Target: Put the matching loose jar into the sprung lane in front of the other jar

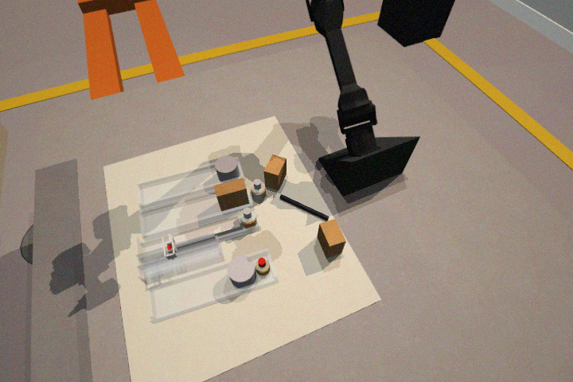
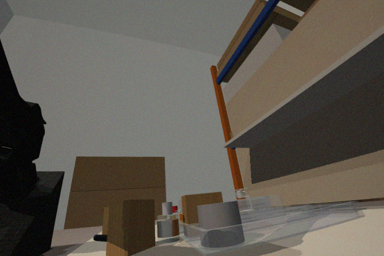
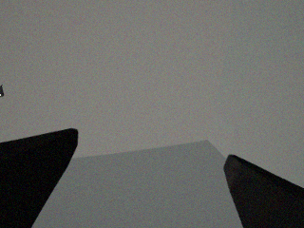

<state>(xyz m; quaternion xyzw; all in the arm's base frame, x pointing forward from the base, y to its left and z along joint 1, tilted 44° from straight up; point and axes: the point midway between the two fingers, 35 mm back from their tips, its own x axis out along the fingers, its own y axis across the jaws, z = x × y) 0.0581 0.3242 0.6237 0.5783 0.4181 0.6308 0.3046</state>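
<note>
Right now my gripper tip is 81 cm above the cream mat, 34 cm short of it and 18 cm to the right of it. From my gripper tip the other things lie so: red-lidded jar (78 cm below, 33 cm to the left, 30 cm ahead); then red-marked piece (74 cm below, 47 cm ahead, 22 cm to the left); then black rod (81 cm below, 22 cm to the left, 13 cm ahead).
</note>
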